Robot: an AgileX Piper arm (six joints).
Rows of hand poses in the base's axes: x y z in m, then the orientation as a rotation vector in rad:
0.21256, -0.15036, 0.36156, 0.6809, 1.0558, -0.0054
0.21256, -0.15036, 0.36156, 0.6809, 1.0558, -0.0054
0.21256, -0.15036, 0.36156, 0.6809, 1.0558, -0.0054
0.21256, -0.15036, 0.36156, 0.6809, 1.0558, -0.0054
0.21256, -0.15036, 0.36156, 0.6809, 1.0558, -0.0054
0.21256, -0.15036, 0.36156, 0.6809, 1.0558, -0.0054
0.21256, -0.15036, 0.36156, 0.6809, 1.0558, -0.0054
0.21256, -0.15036, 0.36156, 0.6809, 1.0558, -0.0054
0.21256, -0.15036, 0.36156, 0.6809, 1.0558, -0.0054
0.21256, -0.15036, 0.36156, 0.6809, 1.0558, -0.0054
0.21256, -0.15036, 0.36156, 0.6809, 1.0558, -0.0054
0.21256, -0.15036, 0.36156, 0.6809, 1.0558, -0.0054
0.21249, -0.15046, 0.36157, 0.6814, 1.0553, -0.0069
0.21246, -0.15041, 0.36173, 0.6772, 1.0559, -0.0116
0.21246, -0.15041, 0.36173, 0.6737, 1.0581, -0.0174
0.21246, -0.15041, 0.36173, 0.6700, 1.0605, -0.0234
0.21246, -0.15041, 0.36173, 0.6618, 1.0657, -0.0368
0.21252, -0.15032, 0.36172, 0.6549, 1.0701, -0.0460
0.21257, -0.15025, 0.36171, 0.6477, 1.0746, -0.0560
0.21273, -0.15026, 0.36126, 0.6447, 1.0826, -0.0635
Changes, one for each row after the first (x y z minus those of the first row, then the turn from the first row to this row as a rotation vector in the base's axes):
0.00000, 0.00000, 0.00000, 0.0000, 0.0000, 0.0000
0.00000, 0.00000, 0.00000, 0.0000, 0.0000, 0.0000
0.00000, 0.00000, 0.00000, 0.0000, 0.0000, 0.0000
0.00000, 0.00000, 0.00000, 0.0000, 0.0000, 0.0000
0.00000, 0.00000, 0.00000, 0.0000, 0.0000, 0.0000
0.00000, 0.00000, 0.00000, 0.0000, 0.0000, 0.0000
0.00000, 0.00000, 0.00000, 0.0000, 0.0000, 0.0000
0.00000, 0.00000, 0.00000, 0.0000, 0.0000, 0.0000
0.00000, 0.00000, 0.00000, 0.0000, 0.0000, 0.0000
0.00000, 0.00000, 0.00000, 0.0000, 0.0000, 0.0000
0.00000, 0.00000, 0.00000, 0.0000, 0.0000, 0.0000
-0.00007, -0.00010, 0.00001, -0.0003, 0.0000, -0.0015
-0.00010, -0.00005, 0.00017, -0.0059, 0.0015, -0.0030
-0.00010, -0.00005, 0.00017, -0.0112, 0.0050, -0.0051
-0.00010, -0.00005, 0.00017, -0.0168, 0.0086, -0.0072
-0.00010, -0.00005, 0.00017, -0.0291, 0.0166, -0.0120
-0.00004, 0.00004, 0.00016, -0.0385, 0.0228, -0.0145
0.00001, 0.00011, 0.00015, -0.0485, 0.0293, -0.0174
0.00017, 0.00010, -0.00030, -0.0535, 0.0388, -0.0193

